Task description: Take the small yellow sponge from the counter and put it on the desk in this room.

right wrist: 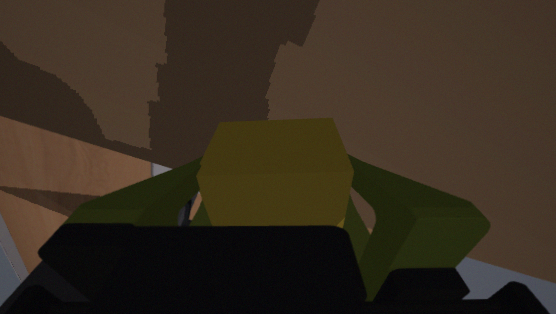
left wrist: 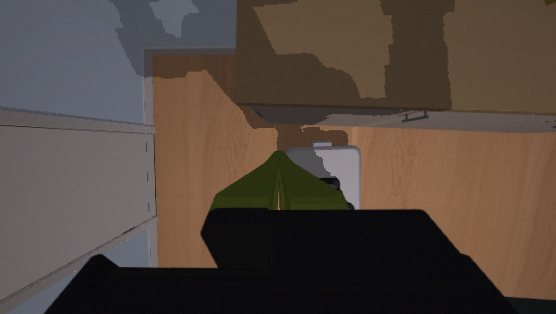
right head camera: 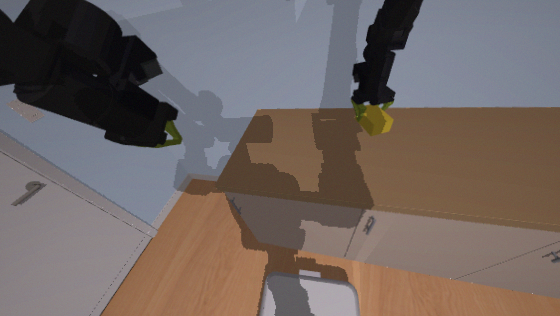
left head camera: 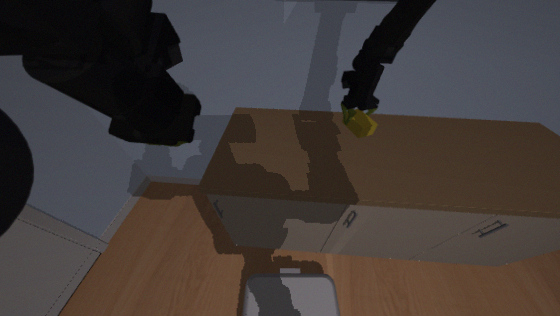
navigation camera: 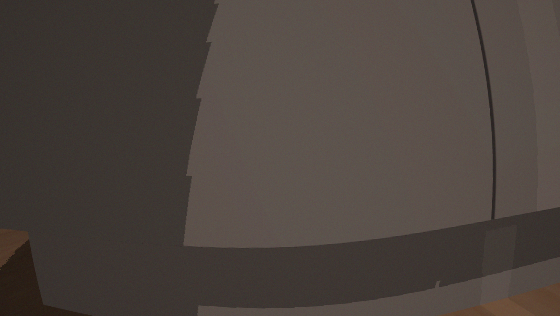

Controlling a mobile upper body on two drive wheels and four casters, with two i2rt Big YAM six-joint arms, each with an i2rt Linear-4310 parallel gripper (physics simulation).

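Frame: origin at the left arm's base, x ahead, y left, z up, level; metres.
Seen in the pictures: left gripper, between the fingertips: [left wrist: 278, 157] [right head camera: 180, 141] [left head camera: 188, 138]; right gripper, between the fingertips: [right wrist: 276, 156] [right head camera: 366, 119] [left head camera: 352, 122].
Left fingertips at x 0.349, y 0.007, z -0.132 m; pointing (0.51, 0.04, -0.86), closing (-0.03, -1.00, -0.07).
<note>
A point is followed by its place in that frame.
The small yellow sponge [left head camera: 362, 126] @(z -0.272, x 0.579, y -0.435 m) [right head camera: 378, 122] @(z -0.272, x 0.580, y -0.447 m) [right wrist: 275, 195] @(z -0.269, x 0.663, y -0.431 m) is a block held between the green fingers of my right gripper [left head camera: 359, 116] @(z -0.310, x 0.655, y -0.434 m) [right head camera: 372, 109] [right wrist: 276, 156] @(z -0.310, x 0.655, y -0.434 m). It is over the wooden counter [left head camera: 450, 160] @(z -0.500, x 0.637, y -0.935 m) [right head camera: 475, 160] @(z -0.500, x 0.639, y -0.843 m) [left wrist: 500, 65] @(z -0.500, x 0.547, y -0.577 m) [right wrist: 425, 100] @(z -0.500, x 0.685, y -0.639 m), near its back edge in the head views, and appears raised off the top. My left gripper [left head camera: 180, 143] @(z -0.132, x 0.349, y 0.007 m) [right head camera: 176, 141] @(z -0.132, x 0.349, y 0.007 m) [left wrist: 278, 157] @(z -0.132, x 0.349, y 0.007 m) is shut and empty, left of the counter in the head views, high over the floor and wall side. The desk does not show in these views.
Pale cabinet doors [left head camera: 400, 230] @(z -0.790, x 0.434, y -0.756 m) [right head camera: 425, 245] @(z -0.830, x 0.436, y -0.734 m) [navigation camera: 350, 125] @(z -1.167, x 0.471, y -0.294 m) with handles form the counter's front. A light grey rounded base part [left head camera: 315, 295] @(z -1.151, x 0.213, y -0.361 m) [right head camera: 330, 300] @(z -1.150, x 0.221, y -0.340 m) [left wrist: 350, 170] @(z -1.150, x 0.152, y -0.408 m) stands close before them. A door [right head camera: 65, 240] @(z -0.827, x 0.253, y 1.242 m) with a handle is at the left; a blue-grey wall [left head camera: 250, 60] @(z -0.233, x 1.088, y -0.008 m) [right head camera: 280, 60] @(z -0.227, x 1.082, y -0.081 m) rises behind.
</note>
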